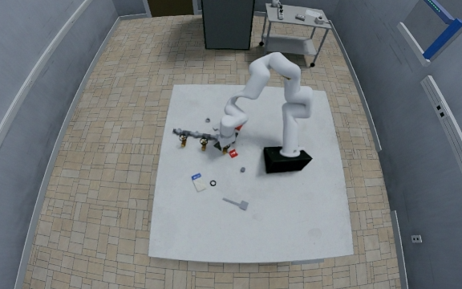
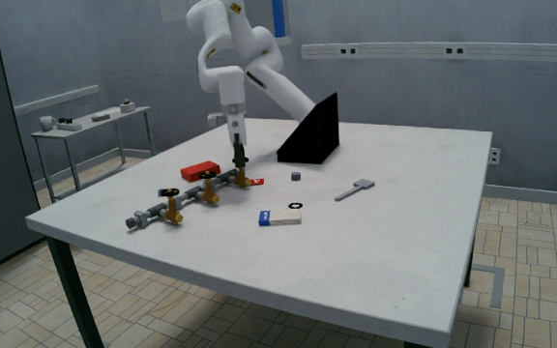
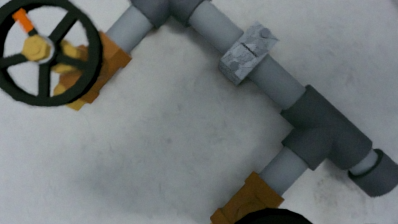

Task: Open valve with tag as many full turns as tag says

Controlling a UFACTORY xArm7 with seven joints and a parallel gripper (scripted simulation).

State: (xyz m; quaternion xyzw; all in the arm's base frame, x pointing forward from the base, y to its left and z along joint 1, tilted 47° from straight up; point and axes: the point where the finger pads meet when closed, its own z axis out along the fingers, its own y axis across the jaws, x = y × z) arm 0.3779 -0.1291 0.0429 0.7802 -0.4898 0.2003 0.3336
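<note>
My hand is 4 cm past the red tag, 3 cm to the right of it and 9 cm above it. Also, from my hand: white box: 19 cm ahead, 20 cm to the left, 9 cm below; red block: 8 cm behind, 21 cm to the right, 8 cm below; grey flat tool: 3 cm behind, 36 cm to the left, 9 cm below.
</note>
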